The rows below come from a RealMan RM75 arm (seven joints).
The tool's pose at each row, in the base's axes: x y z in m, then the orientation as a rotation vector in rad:
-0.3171 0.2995 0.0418 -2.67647 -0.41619 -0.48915
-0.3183 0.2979 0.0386 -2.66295 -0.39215 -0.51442
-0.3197 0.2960 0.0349 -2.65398 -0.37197 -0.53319
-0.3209 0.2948 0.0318 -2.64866 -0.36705 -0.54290
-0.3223 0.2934 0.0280 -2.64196 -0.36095 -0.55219
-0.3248 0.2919 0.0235 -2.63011 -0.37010 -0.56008
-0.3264 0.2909 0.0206 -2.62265 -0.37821 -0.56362
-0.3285 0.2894 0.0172 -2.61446 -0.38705 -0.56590
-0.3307 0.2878 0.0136 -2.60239 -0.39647 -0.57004
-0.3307 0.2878 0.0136 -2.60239 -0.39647 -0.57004
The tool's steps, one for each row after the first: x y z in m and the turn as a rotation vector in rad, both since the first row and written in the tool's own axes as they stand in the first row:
-0.0027 0.0020 0.0018 0.00630 0.02383 0.01332
-0.0058 0.0044 0.0038 0.00966 0.04166 0.02481
-0.0083 0.0060 0.0056 0.01202 0.05021 0.02688
-0.0114 0.0079 0.0079 0.01575 0.05904 0.02993
-0.0157 0.0098 0.0105 0.02491 0.06593 0.02266
-0.0184 0.0110 0.0121 0.03108 0.06895 0.01663
-0.0220 0.0127 0.0139 0.03826 0.07123 0.01030
-0.0257 0.0145 0.0157 0.04856 0.07568 0.00336
-0.0257 0.0145 0.0157 0.04856 0.07568 0.00336

